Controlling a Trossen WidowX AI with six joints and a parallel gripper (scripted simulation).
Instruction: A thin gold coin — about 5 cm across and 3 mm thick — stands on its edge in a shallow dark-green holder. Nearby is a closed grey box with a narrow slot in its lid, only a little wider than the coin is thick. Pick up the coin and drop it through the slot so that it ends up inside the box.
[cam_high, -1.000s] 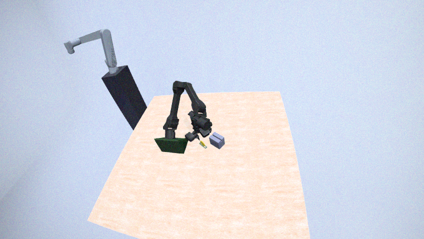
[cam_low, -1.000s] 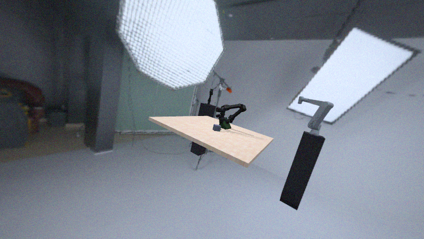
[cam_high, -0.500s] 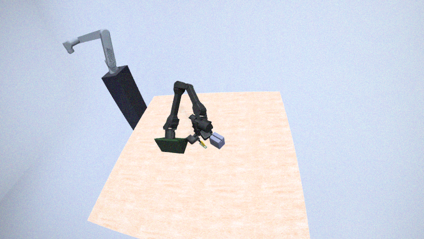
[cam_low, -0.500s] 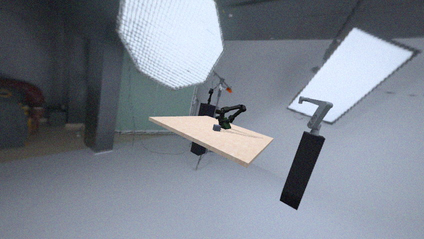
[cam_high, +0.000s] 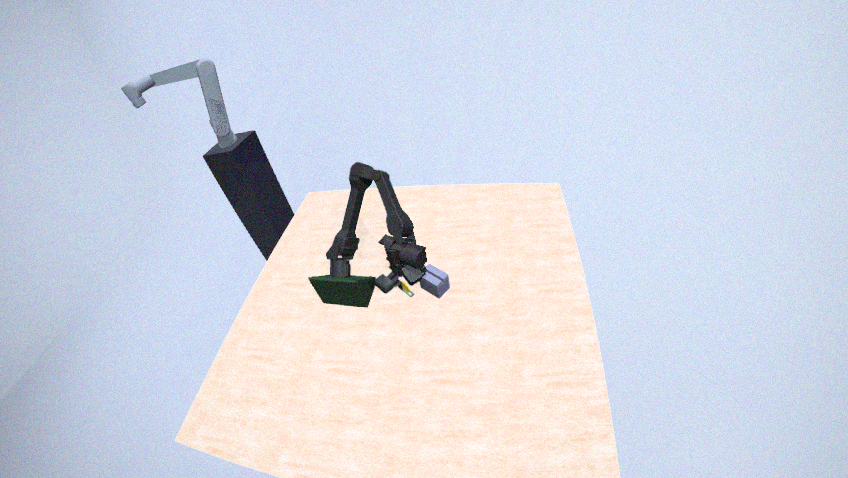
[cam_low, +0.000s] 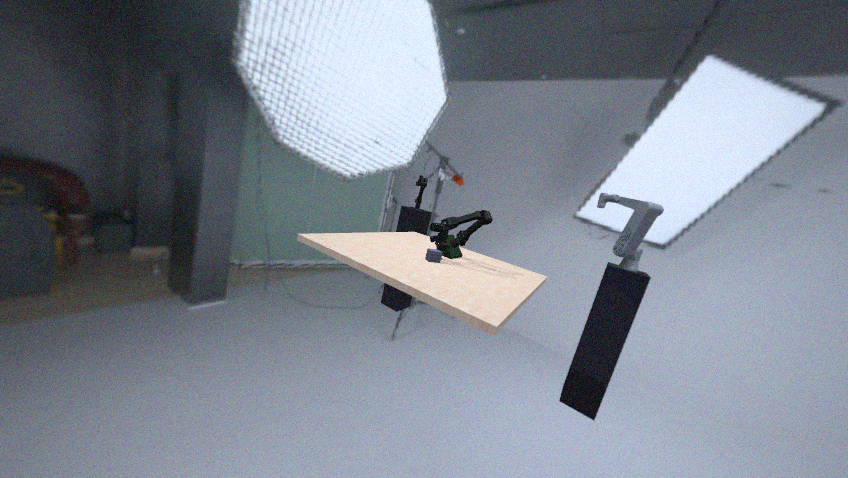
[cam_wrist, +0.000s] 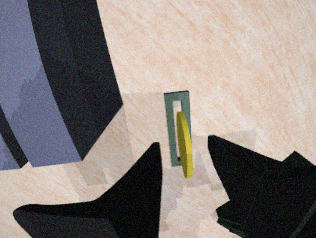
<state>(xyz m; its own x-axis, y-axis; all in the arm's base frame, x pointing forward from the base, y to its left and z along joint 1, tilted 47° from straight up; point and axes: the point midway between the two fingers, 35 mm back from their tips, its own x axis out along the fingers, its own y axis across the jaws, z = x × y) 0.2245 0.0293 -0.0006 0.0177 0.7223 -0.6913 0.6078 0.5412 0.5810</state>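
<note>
Now: the coin 1 cm below my gripper tip.
</note>
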